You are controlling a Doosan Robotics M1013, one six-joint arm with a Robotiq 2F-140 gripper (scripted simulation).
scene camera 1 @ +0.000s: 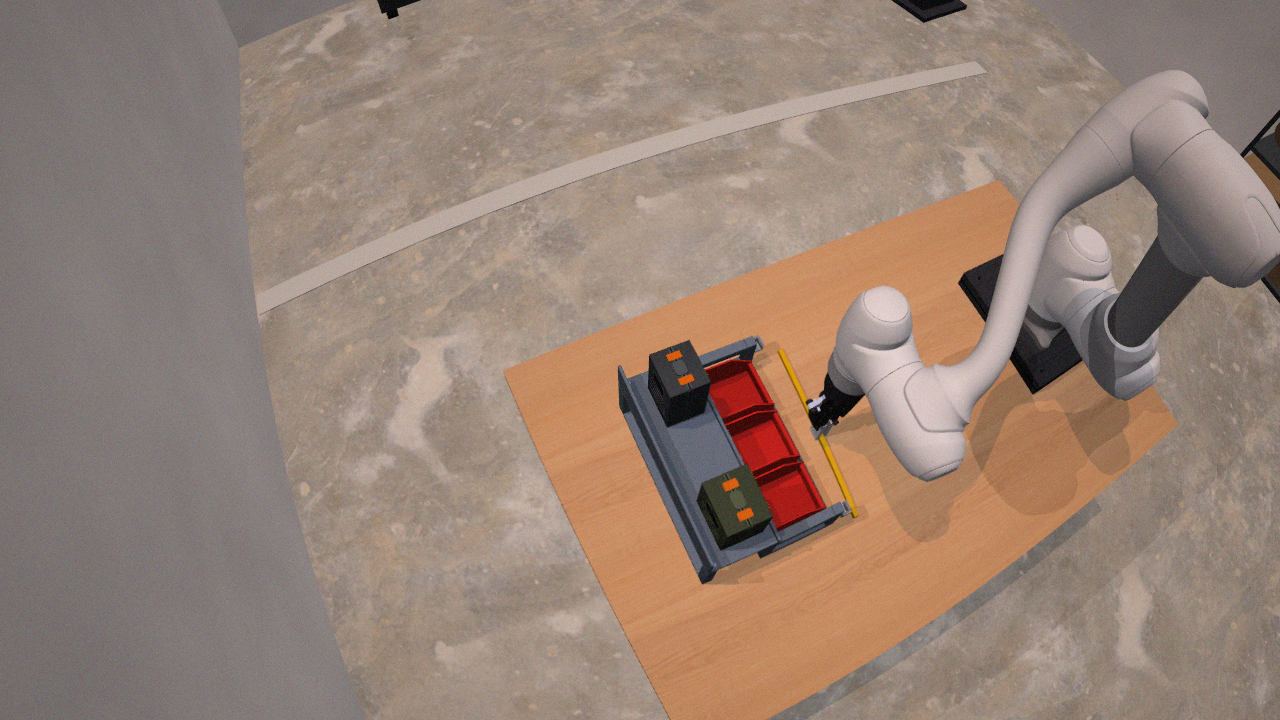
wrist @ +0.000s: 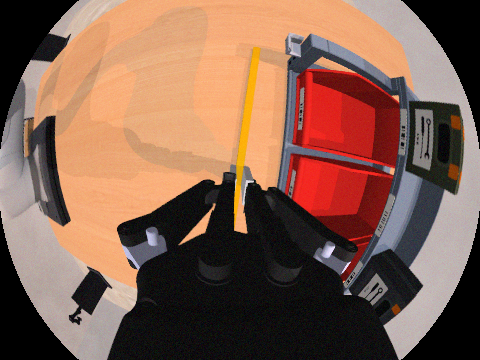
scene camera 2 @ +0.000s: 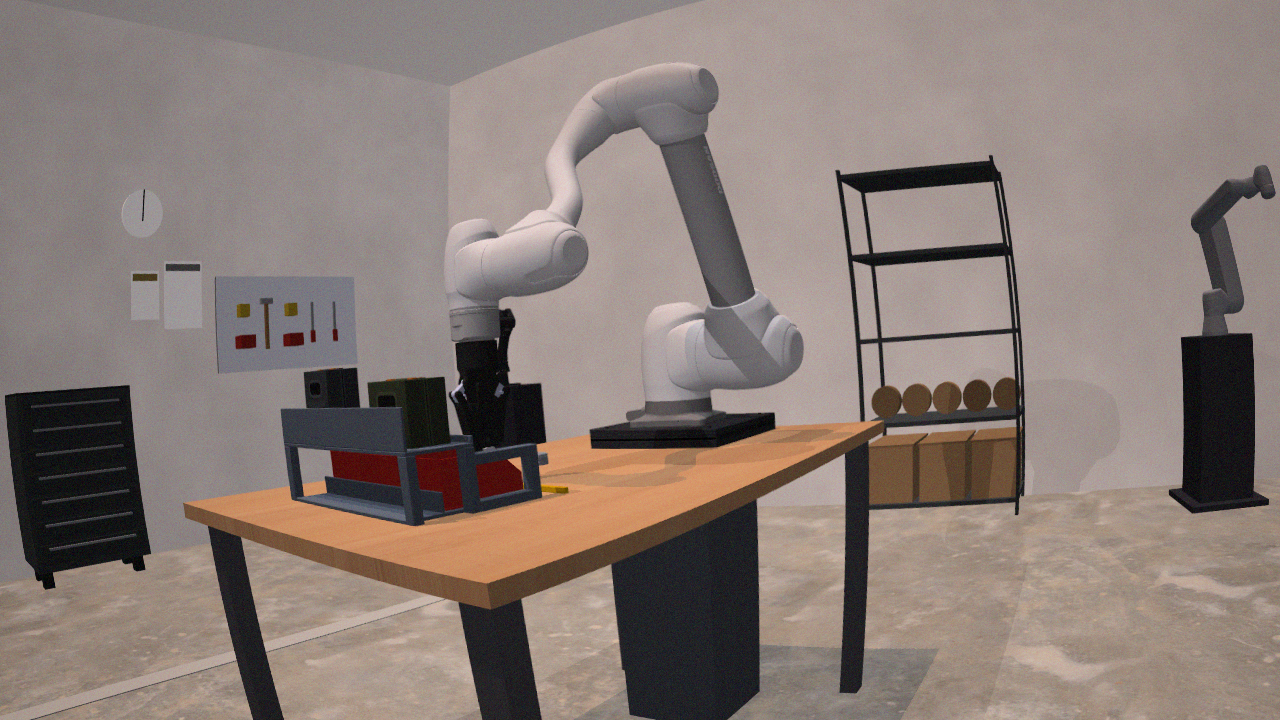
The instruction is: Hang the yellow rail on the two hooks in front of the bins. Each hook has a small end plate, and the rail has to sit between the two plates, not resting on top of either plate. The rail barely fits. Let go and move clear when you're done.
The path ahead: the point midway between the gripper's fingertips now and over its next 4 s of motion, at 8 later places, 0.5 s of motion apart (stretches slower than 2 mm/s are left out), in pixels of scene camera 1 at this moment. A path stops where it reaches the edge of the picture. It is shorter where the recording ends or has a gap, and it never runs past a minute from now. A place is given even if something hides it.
My gripper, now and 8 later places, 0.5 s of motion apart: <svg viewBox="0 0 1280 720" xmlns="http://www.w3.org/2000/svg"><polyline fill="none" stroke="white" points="818,432 818,425 819,415 820,408 820,407 819,410 814,413 809,416 803,419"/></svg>
